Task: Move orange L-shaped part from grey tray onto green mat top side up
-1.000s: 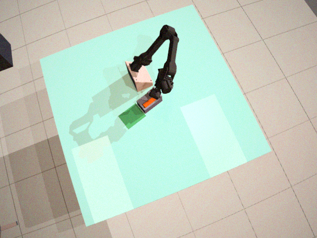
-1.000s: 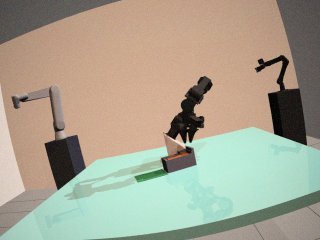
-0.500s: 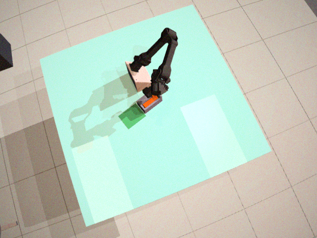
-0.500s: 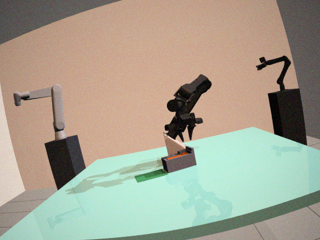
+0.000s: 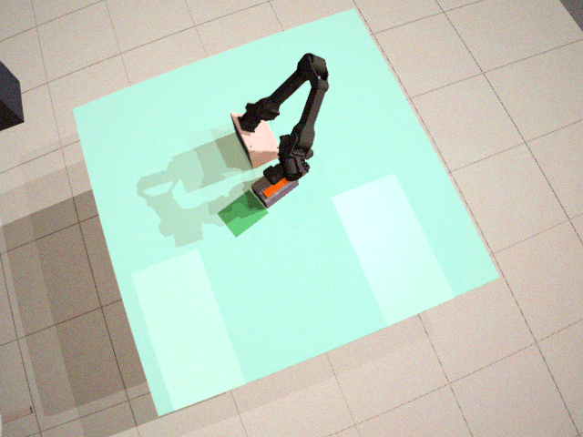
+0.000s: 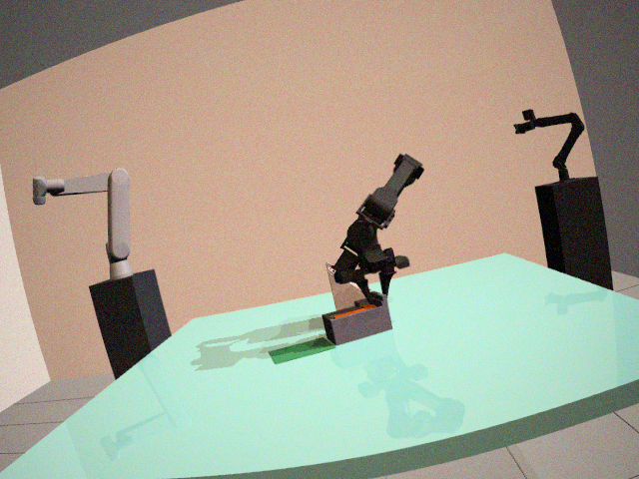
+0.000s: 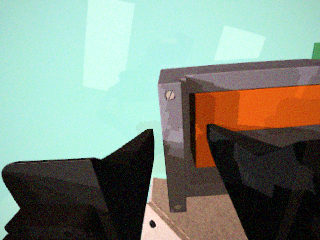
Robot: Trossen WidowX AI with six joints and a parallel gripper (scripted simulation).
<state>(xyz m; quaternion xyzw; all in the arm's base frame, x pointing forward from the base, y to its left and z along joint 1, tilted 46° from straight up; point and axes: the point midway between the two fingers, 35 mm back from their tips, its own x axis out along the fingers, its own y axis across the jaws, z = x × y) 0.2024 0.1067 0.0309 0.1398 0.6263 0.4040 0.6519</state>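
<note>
The orange L-shaped part lies 5 cm to the right of my gripper tip, 2 cm below it and 1 cm ahead of it. The rest, counted from my gripper tip: green mat 21 cm to the right, 8 cm below, 7 cm ahead.
</note>
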